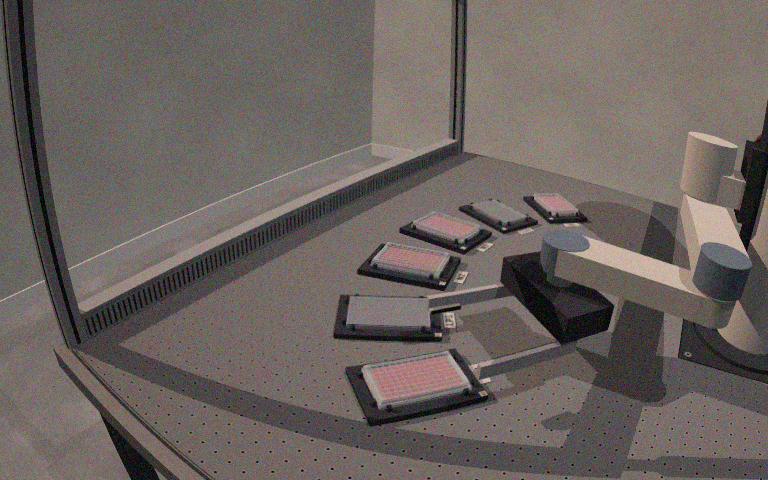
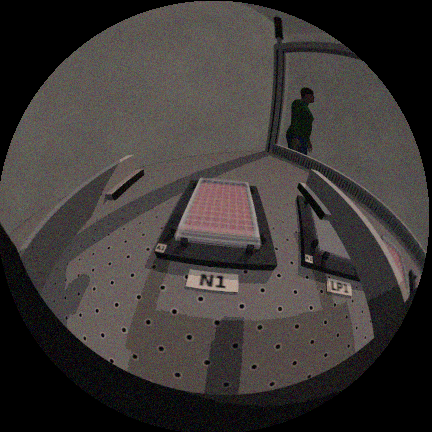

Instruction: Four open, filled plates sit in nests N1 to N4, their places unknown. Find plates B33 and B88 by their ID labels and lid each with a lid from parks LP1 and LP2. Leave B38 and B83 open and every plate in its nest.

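Places are measured from the arm's base along level axes (x ahead, y left, z up), in centimetres.
Where they show: gripper, fingertip midpoint: (image 1: pixel 451 335) (image 2: pixel 220 164); arm's base, link origin: (image 1: pixel 743 340).
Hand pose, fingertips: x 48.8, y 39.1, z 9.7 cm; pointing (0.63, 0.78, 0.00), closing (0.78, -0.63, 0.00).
Things, the pixels of their top centre, and the offset from my fingertips. "spot": a spot on its surface instead. Level surfaces: height alone.
- nest N1, top centre: (image 2: pixel 221 201) (image 1: pixel 416 376) dz -6.2, dx +2.8, dy +3.0 cm
- open plate, top centre: (image 2: pixel 221 198) (image 1: pixel 416 374) dz -5.8, dx +2.8, dy +3.0 cm
- nearest plate, top centre: (image 1: pixel 411 255) (image 2: pixel 397 261) dz -5.8, dx +22.0, dy -27.0 cm
- middle plate, top centre: (image 1: pixel 447 223) dz -5.8, dx +23.8, dy -44.9 cm
- farthest plate, top centre: (image 1: pixel 556 201) dz -5.8, dx +7.3, dy -76.4 cm
- N1 label, surface spot: (image 2: pixel 212 281) spot: dz -8.2, dx -3.3, dy -4.6 cm
- LP1 label, surface spot: (image 2: pixel 339 287) spot: dz -8.2, dx +7.3, dy -14.9 cm
- perforated table, surface height: dz -8.4 cm
- slotted rail, surface spot: (image 1: pixel 271 232) spot: dz -6.4, dx +51.5, dy -20.4 cm
My gripper (image 1: pixel 461 339) (image 2: pixel 220 164) is open and empty, its fingers pointing toward nest N1 (image 1: pixel 370 414) (image 2: pixel 215 257) from the label side, spread wider than the plate. An open plate (image 1: pixel 416 376) (image 2: pixel 220 207) with pink wells sits in N1; I cannot read an ID on its near edge. A grey lid (image 1: pixel 387 312) (image 2: pixel 332 237) lies in park LP1 beside it, close to one finger. Farther along the arc, pink-filled plates sit in three nests, the nearest plate (image 1: pixel 410 260), the middle plate (image 1: pixel 447 226) and the farthest plate (image 1: pixel 555 203). Another grey lid (image 1: pixel 501 212) lies between the last two.
The N1 label (image 2: pixel 212 281) and LP1 label (image 2: pixel 339 287) lie on the perforated table (image 1: pixel 254 362) (image 2: pixel 200 340). A slotted rail (image 1: pixel 271 232) runs along the table's edge below a framed opening. A person in green (image 2: pixel 301 120) stands beyond the frame.
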